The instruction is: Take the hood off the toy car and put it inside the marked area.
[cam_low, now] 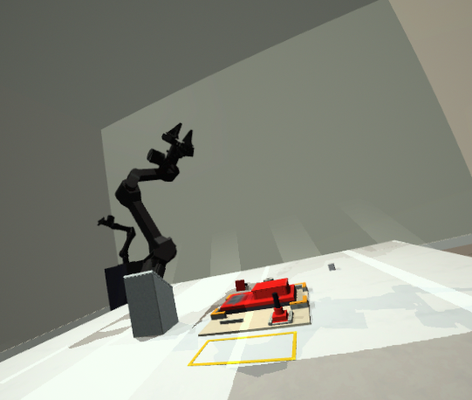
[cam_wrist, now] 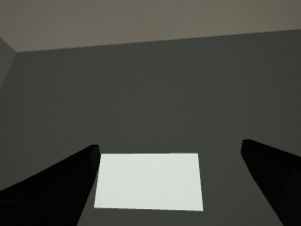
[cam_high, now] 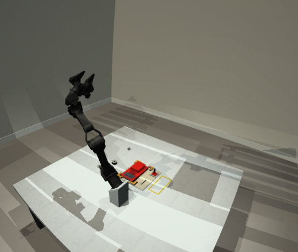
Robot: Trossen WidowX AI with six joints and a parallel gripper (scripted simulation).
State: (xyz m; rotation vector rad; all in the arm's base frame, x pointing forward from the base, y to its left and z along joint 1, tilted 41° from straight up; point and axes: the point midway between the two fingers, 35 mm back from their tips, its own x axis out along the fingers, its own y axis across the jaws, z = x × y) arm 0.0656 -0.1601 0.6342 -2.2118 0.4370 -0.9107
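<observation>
My gripper tip is 700 mm above the hood, 240 mm short of it and 210 mm to the left of it. Also, from my gripper tip: tan plate (730 mm below, 240 mm to the right, 220 mm ahead).
</observation>
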